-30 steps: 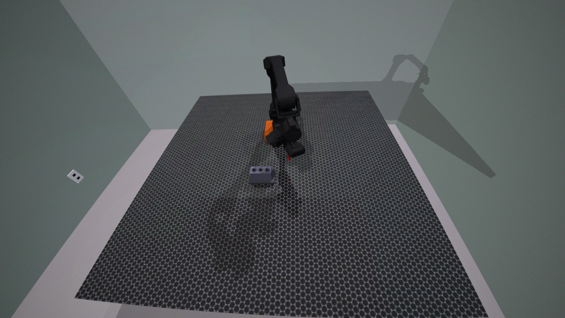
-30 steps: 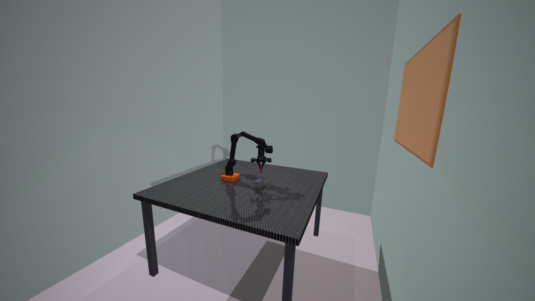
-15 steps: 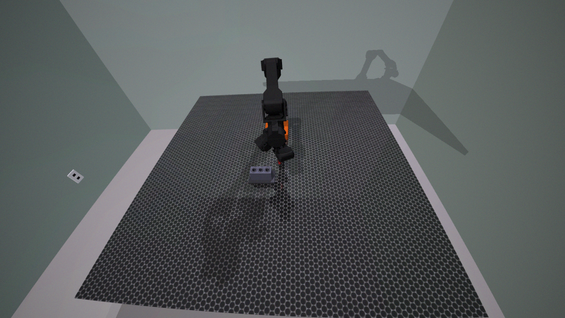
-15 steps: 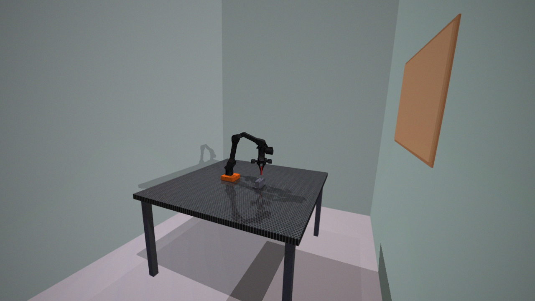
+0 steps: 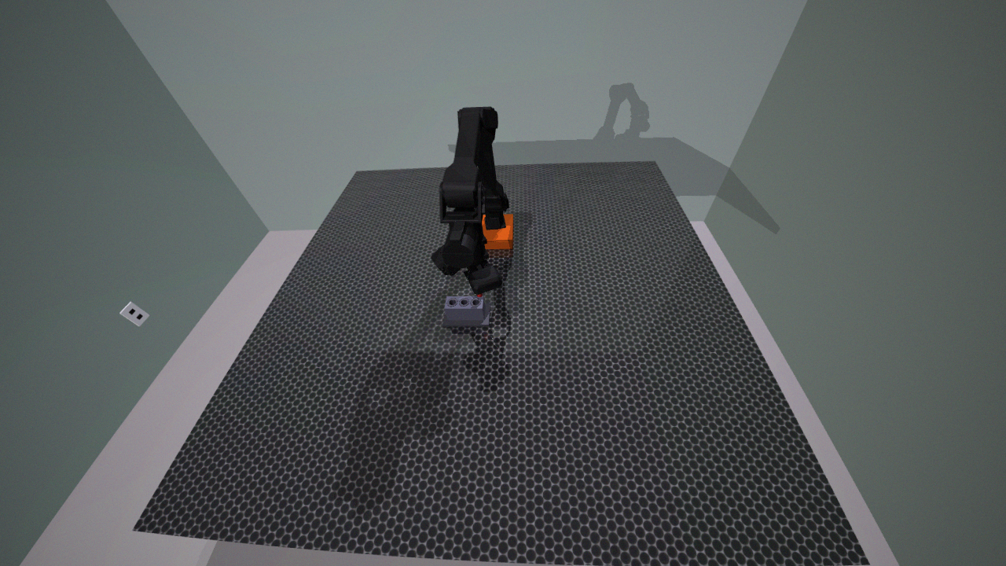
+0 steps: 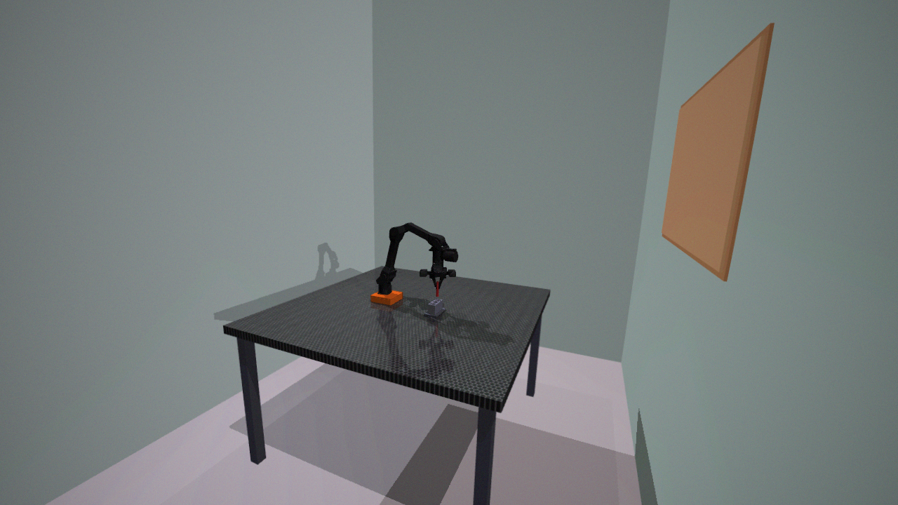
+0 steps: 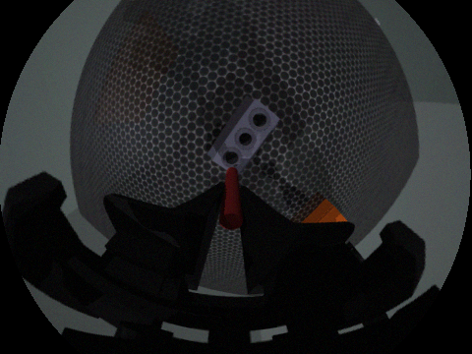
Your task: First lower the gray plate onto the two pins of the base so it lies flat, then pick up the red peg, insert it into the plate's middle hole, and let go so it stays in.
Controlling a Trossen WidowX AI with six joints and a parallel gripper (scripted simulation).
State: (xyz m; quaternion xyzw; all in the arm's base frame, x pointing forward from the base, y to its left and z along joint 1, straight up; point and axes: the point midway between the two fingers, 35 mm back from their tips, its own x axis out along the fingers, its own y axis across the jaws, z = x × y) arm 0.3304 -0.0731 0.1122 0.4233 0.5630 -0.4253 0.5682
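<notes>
Now: gripper tip 4 cm to the left of the gray plate and 7 cm above it. Round my gripper tip: red peg: right at my gripper tip; base: 4 cm to the right, 11 cm below.
</notes>
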